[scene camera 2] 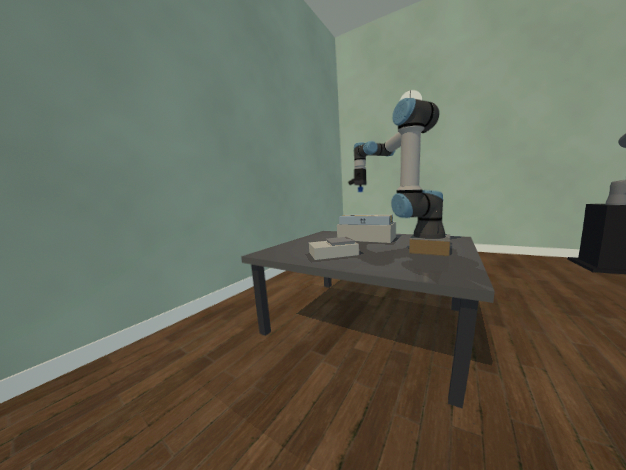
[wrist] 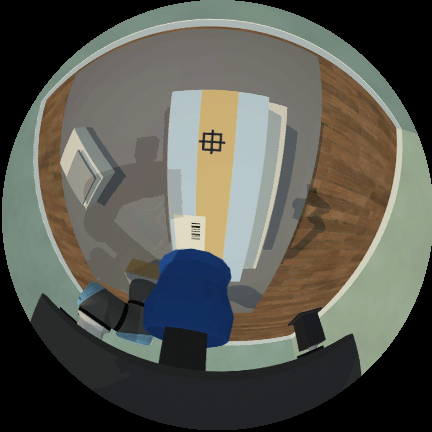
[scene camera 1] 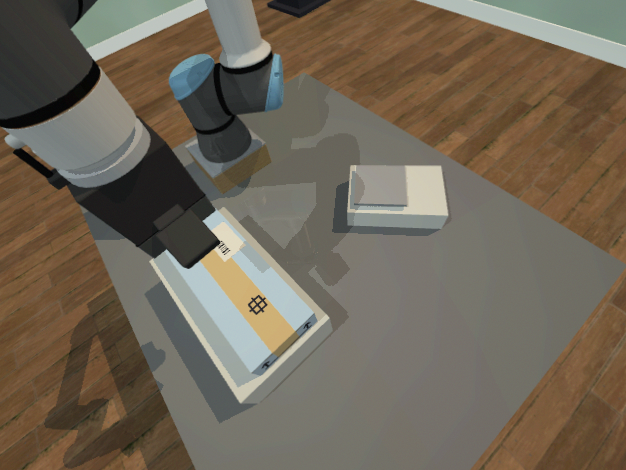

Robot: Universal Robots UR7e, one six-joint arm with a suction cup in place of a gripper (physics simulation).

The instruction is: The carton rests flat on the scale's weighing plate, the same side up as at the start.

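Places are measured from the arm's base along level axes (x ahead, y left, z up), in metres.
Where they show: end effector, tool point: [scene camera 2: 360, 191] [wrist: 193, 276]; arm's base, origin of the base link: [scene camera 2: 429, 236] [wrist: 148, 290] [scene camera 1: 226, 144].
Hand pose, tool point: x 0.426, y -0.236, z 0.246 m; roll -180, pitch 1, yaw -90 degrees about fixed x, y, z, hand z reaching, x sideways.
Each offset is from my tool point to the top centre of the thing. "*": to the spot under its first point. Level surfaces: height alone.
The light blue carton {dx -0.032, dy +0.000, dz -0.159 m} [scene camera 1: 237, 278] [scene camera 2: 374, 220] [wrist: 216, 180], with a tan stripe, a barcode label and a black crosshair mark on top, lies flat on a larger cream box {dx -0.034, dy -0.014, dz -0.214 m} [scene camera 1: 293, 366] [scene camera 2: 366, 232] [wrist: 283, 145]. The scale {dx +0.035, dy +0.428, dz -0.248 m} [scene camera 1: 427, 189] [scene camera 2: 333, 250] is a low white box with a grey weighing plate {* dx +0.009, dy +0.404, dz -0.248 m} [scene camera 1: 381, 184] [scene camera 2: 341, 241] [wrist: 82, 172]; nothing rests on the plate. My gripper [scene camera 2: 360, 188] [wrist: 195, 260], a blue suction cup, is open and holds nothing. It hangs above the carton, apart from it, towards the label end. In scene camera 1 the cup is hidden behind the dark tool body.
The arm's base stands on a wooden block [scene camera 1: 242, 169] [scene camera 2: 429, 246] on the grey table {dz -0.322 m} [scene camera 1: 429, 328] [scene camera 2: 394, 265], beside the cream box. The scale stands across the table from the carton. A green wall [scene camera 2: 176, 151] rises beyond one table side. A black pedestal [scene camera 2: 604, 237] stands on the floor.
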